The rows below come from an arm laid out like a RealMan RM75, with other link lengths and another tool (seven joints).
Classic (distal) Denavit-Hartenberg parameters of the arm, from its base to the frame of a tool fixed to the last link. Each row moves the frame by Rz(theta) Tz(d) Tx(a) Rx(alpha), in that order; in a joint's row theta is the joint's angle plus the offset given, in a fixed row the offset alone. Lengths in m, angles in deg.
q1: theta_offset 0, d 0.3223, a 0, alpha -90
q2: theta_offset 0, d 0, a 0, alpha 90
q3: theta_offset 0, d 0.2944, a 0, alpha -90
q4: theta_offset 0, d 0, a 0, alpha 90
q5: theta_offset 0, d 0.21, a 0, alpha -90
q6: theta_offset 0, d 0, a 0, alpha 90
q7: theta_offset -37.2, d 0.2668, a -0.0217, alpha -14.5
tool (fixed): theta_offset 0, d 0.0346, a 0, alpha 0
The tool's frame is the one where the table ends.
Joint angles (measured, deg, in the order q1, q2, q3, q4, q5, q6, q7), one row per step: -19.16, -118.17, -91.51, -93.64, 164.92, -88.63, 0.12; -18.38, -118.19, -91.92, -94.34, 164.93, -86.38, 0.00; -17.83, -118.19, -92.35, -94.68, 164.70, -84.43, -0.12; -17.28, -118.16, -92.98, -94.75, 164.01, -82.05, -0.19; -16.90, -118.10, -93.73, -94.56, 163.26, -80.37, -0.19; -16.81, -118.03, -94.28, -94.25, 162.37, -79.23, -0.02; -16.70, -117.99, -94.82, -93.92, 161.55, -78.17, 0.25; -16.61, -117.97, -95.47, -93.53, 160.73, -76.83, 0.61
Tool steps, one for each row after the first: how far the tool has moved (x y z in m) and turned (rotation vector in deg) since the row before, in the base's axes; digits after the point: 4 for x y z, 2 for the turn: 0.0023, 0.0093, 0.0035, 2.20, -0.73, -1.20; 0.0023, 0.0078, 0.0025, 1.79, -0.80, -0.90; 0.0031, 0.0088, 0.0021, 1.96, -1.26, -0.94; 0.0012, 0.0059, 0.0020, 1.45, -1.12, -0.37; 0.0022, 0.0042, 0.0003, 0.74, -1.00, -0.38; 0.0017, 0.0037, 0.0003, 0.65, -0.89, -0.35; 0.0020, 0.0051, 0.0010, 0.89, -0.93, -0.51
